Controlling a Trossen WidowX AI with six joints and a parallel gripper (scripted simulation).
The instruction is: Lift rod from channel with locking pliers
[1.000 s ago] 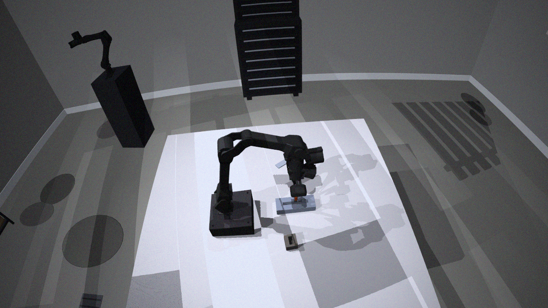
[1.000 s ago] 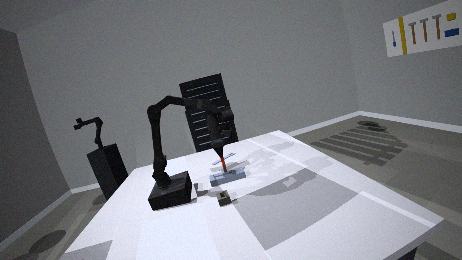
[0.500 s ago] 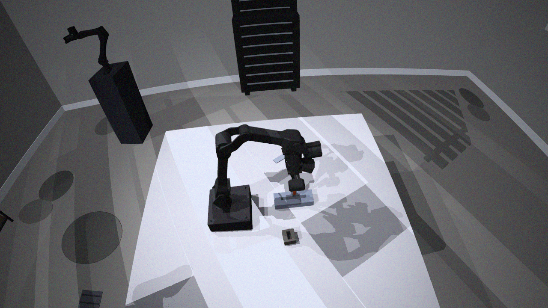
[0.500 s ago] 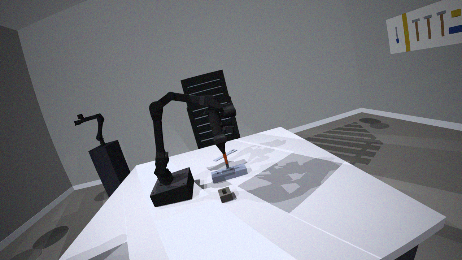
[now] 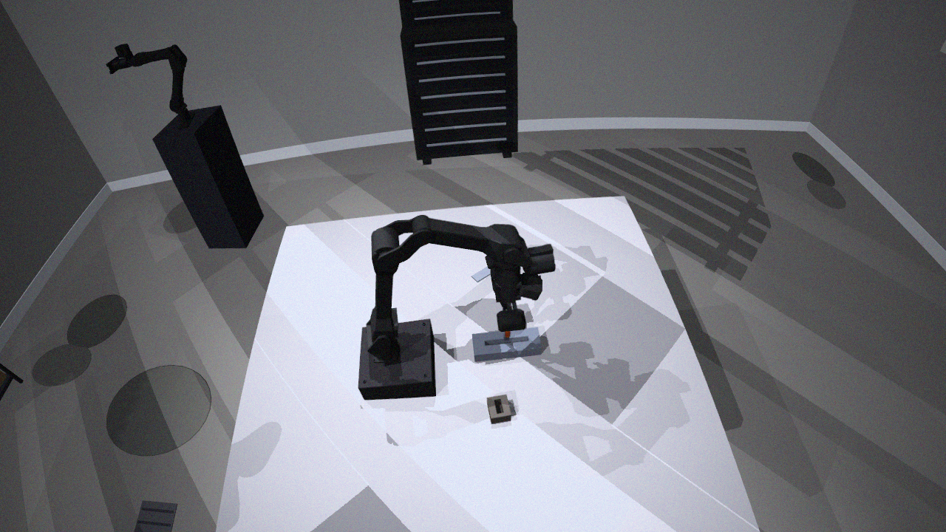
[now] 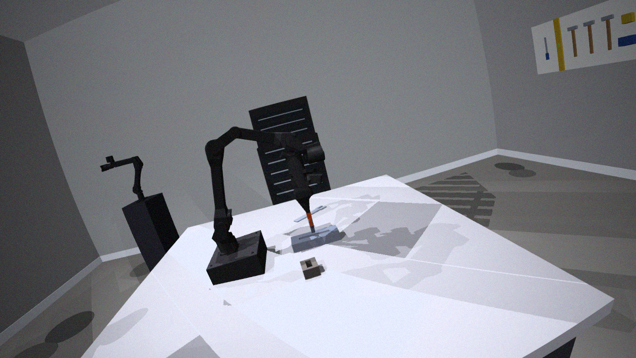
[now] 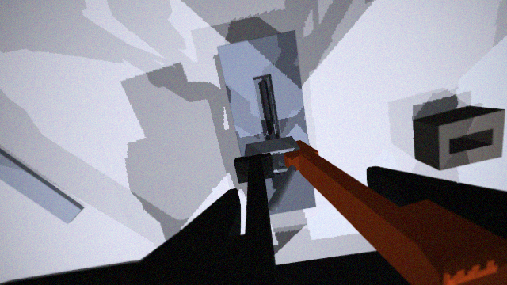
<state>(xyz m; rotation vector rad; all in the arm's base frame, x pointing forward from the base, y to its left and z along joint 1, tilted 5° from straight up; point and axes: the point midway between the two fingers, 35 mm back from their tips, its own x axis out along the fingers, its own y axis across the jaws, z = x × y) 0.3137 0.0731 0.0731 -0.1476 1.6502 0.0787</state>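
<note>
My gripper tip is 1 cm to the right of the channel block and 12 cm above it. Round my gripper tip: thin grey plate 1 cm behind, 33 cm to the left, 14 cm below; tan holster 1 cm behind, 19 cm to the right, 13 cm below.
</note>
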